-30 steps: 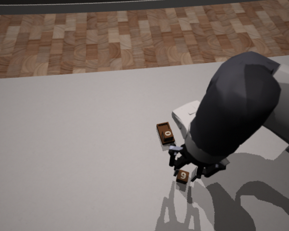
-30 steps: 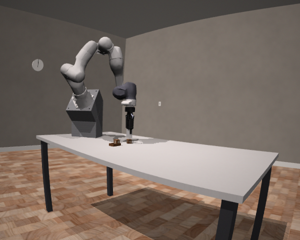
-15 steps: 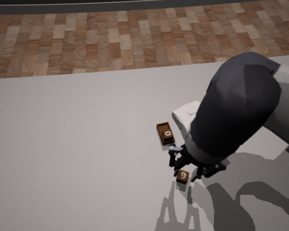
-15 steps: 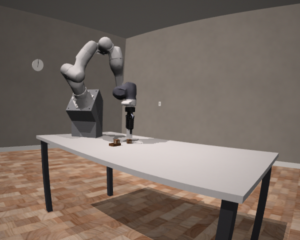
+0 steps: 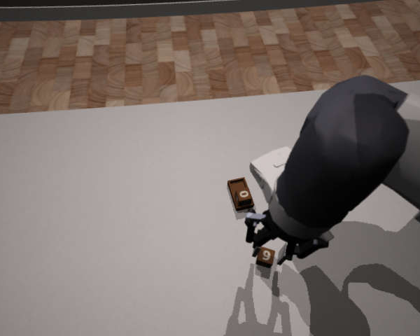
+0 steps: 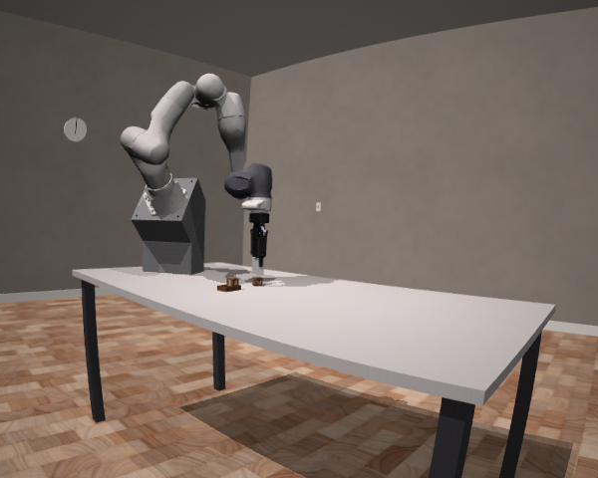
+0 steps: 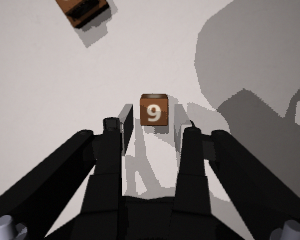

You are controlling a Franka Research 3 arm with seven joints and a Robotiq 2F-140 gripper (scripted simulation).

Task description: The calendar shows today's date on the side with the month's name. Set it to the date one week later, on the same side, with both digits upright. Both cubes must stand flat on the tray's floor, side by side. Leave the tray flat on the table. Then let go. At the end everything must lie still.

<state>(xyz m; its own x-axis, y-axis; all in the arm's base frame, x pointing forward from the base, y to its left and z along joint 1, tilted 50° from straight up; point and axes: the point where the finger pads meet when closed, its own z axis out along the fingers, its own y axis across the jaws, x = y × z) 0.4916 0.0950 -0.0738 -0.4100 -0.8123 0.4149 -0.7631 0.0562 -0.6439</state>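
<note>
My hand is 6 cm above the cube.
</note>
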